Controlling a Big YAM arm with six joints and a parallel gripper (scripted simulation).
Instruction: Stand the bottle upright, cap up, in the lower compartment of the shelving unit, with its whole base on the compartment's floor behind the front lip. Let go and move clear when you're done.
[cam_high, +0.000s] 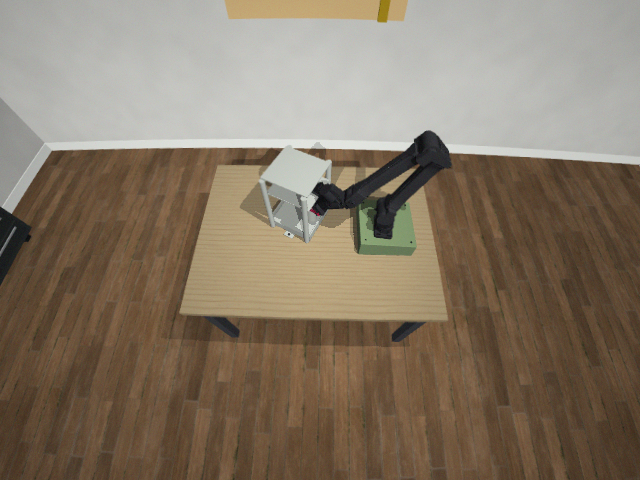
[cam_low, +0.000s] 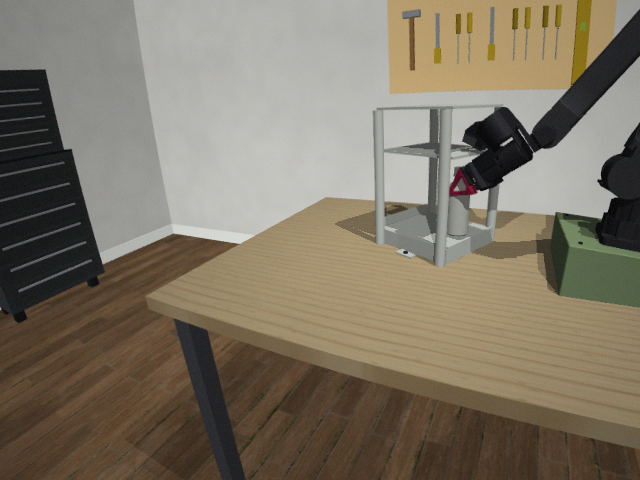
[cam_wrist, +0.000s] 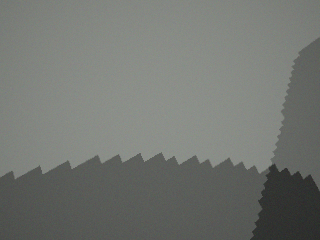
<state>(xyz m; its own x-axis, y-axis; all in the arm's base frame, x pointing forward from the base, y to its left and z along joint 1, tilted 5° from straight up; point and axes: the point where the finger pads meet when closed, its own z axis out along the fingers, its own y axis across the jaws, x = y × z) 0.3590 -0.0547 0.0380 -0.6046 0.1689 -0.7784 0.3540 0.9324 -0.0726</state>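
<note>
My hand is right at the white bottle. Round my hand: shelving unit (6 cm ahead, 2 cm to the right, 2 cm above).
</note>
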